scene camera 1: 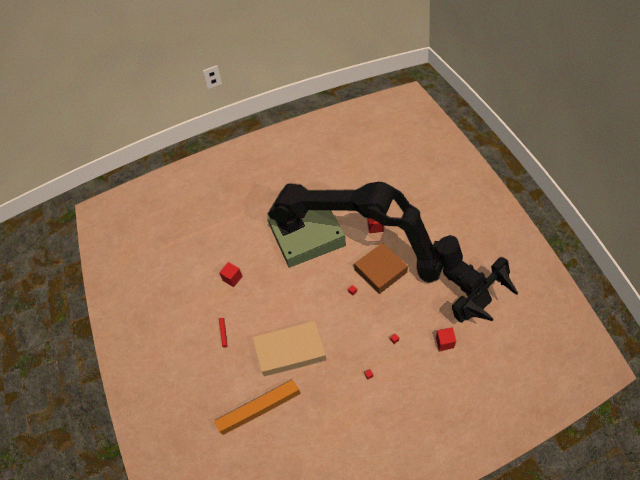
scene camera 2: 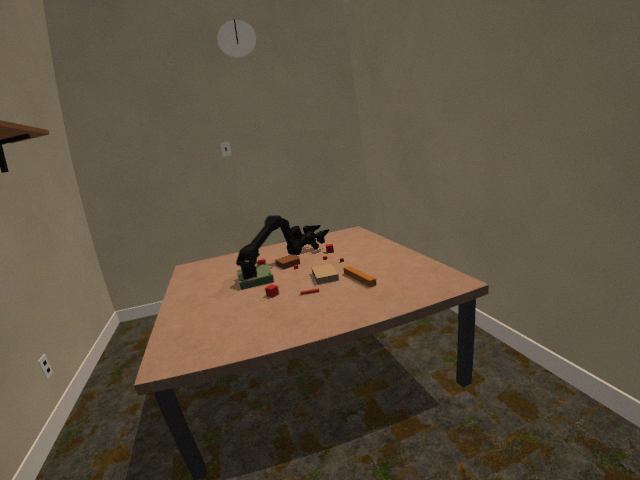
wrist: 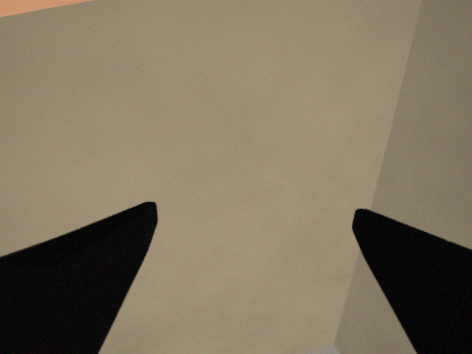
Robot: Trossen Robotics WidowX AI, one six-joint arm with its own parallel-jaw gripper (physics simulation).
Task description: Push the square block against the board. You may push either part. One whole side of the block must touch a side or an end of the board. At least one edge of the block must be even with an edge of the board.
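Pixels of known places: gripper, between the fingertips: (scene camera 1: 505, 306) (scene camera 2: 324, 227) (wrist: 255, 215); arm's base, origin of its link: (scene camera 1: 289, 222) (scene camera 2: 249, 276).
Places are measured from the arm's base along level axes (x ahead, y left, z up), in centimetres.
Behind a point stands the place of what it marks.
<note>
The square block, brown and flat (scene camera 1: 381, 266) {x 23.0, y 15.8, z -1.0 cm} (scene camera 2: 287, 260) {x 22.1, y 13.5, z -1.0 cm}, lies turned at an angle to the board, near the green base. The board, tan and rectangular (scene camera 1: 289, 346) {x 33.6, y -13.9, z -1.0 cm} (scene camera 2: 324, 272) {x 32.7, y -16.6, z -1.0 cm}, lies flat. A wide gap separates them. My gripper (scene camera 1: 504, 306) {x 51.9, y 34.9, z 7.0 cm} (scene camera 2: 323, 228) {x 51.9, y 34.9, z 7.0 cm} (wrist: 255, 215) {x 51.9, y 34.9, z 7.0 cm} is open and empty. It hangs above the table, well to the right of the block in the first scene view, near a large red cube (scene camera 1: 445, 338) {x 49.2, y 20.1, z -0.2 cm} (scene camera 2: 329, 248) {x 48.1, y 18.9, z -1.5 cm}. The wrist view shows wall between the fingertips; neither the block nor the board shows there.
A small red cube (scene camera 1: 352, 289) {x 24.9, y 6.6, z -2.5 cm} (scene camera 2: 295, 267) {x 24.3, y 6.1, z -3.3 cm} lies between block and board. Two more small cubes (scene camera 1: 394, 338) {x 42.2, y 9.7, z -2.5 cm} (scene camera 1: 368, 374) {x 48.1, y 0.0, z -2.5 cm} lie right of the board. An orange bar (scene camera 1: 257, 406) {x 45.3, y -27.0, z -1.0 cm} (scene camera 2: 359, 275) {x 44.2, y -30.0, z -1.2 cm}, a red stick (scene camera 1: 222, 332) {x 22.0, y -28.0, z -2.8 cm} (scene camera 2: 309, 291) {x 21.5, y -28.4, z -3.1 cm} and another large cube (scene camera 1: 230, 274) {x 8.3, y -20.2, z -0.1 cm} (scene camera 2: 271, 290) {x 6.5, y -22.6, z -0.8 cm} also lie on the table.
</note>
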